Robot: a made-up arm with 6 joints.
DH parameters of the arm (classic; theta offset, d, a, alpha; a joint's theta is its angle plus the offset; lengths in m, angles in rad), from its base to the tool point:
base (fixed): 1.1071 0 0.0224 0
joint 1: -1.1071 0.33 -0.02 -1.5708
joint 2: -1.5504 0 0.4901 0
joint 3: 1.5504 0 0.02 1.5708
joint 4: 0 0.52 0.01 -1.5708
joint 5: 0 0.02 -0.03 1.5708
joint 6: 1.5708 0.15 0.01 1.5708
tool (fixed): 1.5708 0.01 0 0
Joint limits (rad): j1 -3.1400..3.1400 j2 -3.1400..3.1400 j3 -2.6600..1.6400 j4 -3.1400..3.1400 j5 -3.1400..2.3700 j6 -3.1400..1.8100
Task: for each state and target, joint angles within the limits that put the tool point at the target. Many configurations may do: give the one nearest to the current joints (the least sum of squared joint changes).
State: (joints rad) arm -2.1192 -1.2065 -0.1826 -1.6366 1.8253 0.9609
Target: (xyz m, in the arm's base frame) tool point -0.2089 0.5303 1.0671
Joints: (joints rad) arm -1.4264 -0.9174 0.4817 -1.5222 2.2745 0.9258
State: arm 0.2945 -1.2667 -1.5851 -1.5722 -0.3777 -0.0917
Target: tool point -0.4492 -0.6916 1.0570
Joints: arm 1.0367 -0.5042 -0.6888 -1.6484 -0.1774 -0.0844
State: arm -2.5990 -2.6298 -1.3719 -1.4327 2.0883 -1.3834
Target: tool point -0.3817 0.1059 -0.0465
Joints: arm -2.9652 -3.0230 -1.9710 -1.6295 2.0258 -1.4016
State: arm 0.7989 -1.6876 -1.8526 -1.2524 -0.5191 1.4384
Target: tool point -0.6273 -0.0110 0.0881
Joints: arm 0.2510 -0.9056 -1.8656 -1.2528 -0.8018 1.4558
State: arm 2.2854 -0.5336 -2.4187 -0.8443 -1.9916 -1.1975
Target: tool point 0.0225 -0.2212 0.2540
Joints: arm 2.0837 -0.7157 -2.5626 -0.8518 -1.8369 -1.1902
